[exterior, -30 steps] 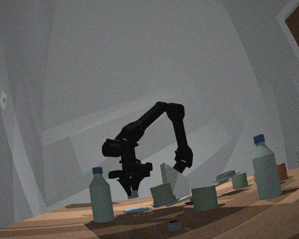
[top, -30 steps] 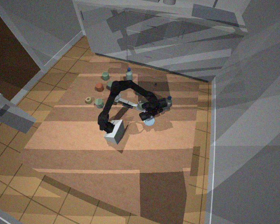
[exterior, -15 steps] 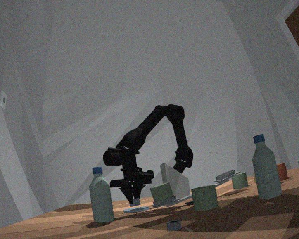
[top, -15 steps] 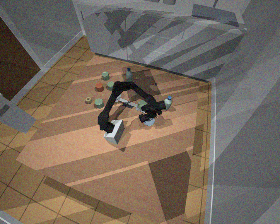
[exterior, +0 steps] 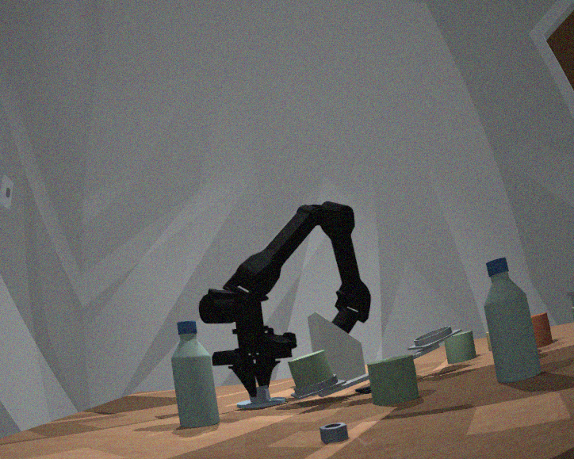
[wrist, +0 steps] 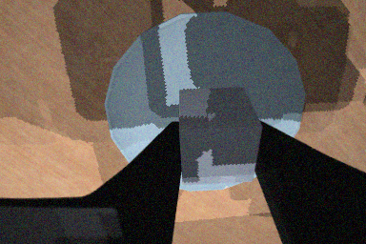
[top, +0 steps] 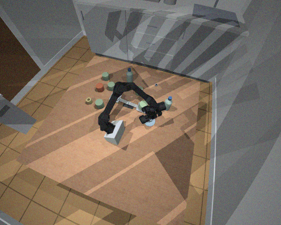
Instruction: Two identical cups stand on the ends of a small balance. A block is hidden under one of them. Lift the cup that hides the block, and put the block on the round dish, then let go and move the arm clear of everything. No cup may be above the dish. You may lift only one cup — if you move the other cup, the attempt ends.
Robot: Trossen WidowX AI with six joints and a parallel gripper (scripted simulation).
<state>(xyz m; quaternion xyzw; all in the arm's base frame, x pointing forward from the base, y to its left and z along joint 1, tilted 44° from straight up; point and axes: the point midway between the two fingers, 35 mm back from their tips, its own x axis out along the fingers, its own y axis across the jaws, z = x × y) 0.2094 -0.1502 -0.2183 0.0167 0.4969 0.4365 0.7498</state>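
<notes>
My gripper tip is right at the grey block. Also, from my gripper tip: dark ring 41 cm ahead, 1 cm to the left, 1 cm below; then pale blue round dish 1 cm below; then green cup 4 cm ahead, 49 cm to the left, 2 cm above.
</notes>
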